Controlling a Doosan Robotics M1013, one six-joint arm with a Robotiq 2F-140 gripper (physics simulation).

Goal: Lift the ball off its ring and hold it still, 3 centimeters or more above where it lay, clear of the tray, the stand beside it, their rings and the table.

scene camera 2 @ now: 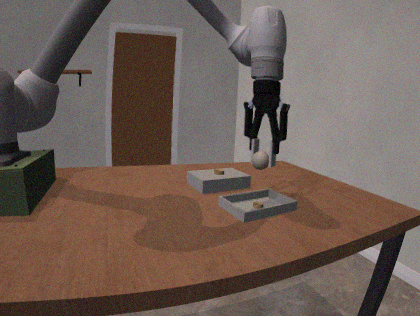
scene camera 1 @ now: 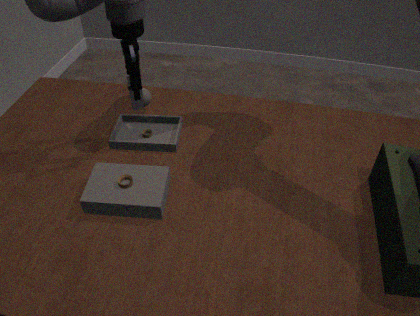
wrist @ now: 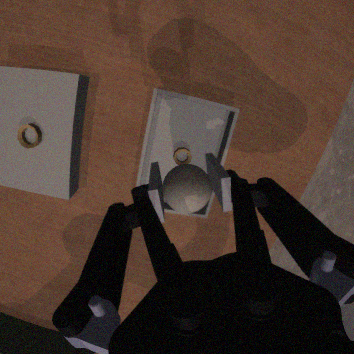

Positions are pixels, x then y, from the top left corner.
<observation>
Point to a shallow grey tray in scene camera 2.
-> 249,206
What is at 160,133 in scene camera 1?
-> A shallow grey tray.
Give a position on a grey stand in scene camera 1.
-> At 127,190
</observation>
